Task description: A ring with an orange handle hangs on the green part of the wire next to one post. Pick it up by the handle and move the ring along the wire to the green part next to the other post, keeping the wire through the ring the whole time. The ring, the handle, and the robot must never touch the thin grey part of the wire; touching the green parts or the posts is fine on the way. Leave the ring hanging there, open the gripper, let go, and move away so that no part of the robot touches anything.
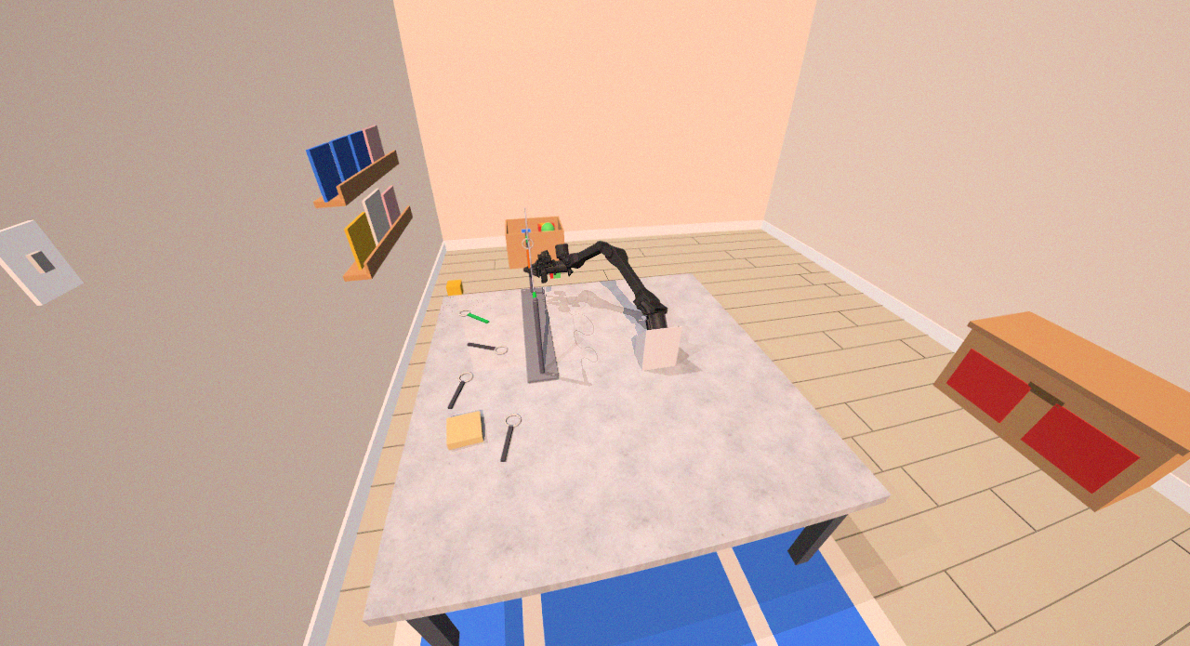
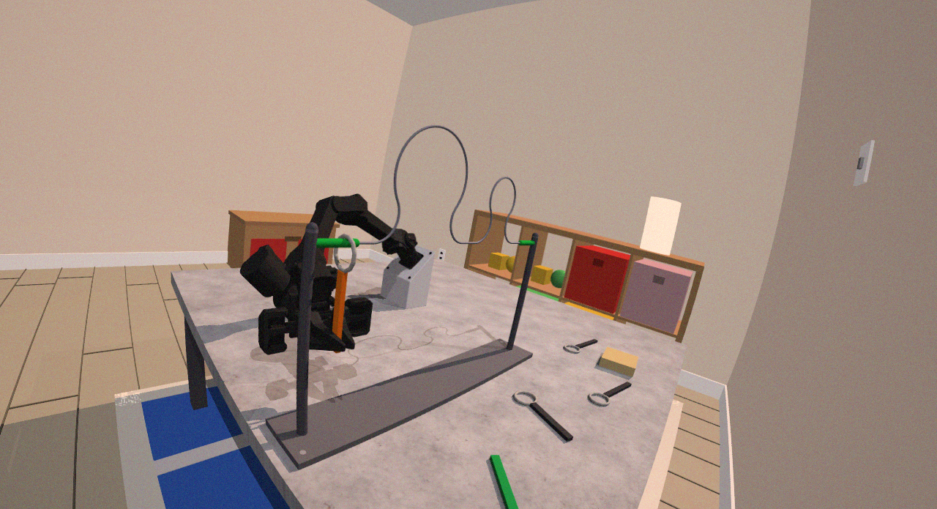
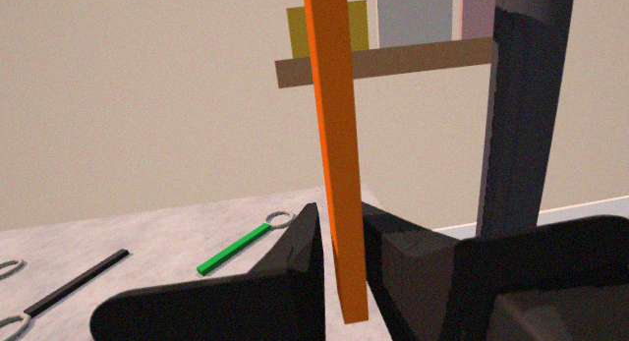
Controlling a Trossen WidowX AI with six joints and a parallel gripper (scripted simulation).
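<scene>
The ring with orange handle is 30 mm behind my gripper tip and 80 mm above it. Also, from my gripper tip: green-handled ring (250 mm ahead, 100 mm to the left, 160 mm below); then tan block (180 mm ahead, 750 mm to the left, 150 mm below).
</scene>
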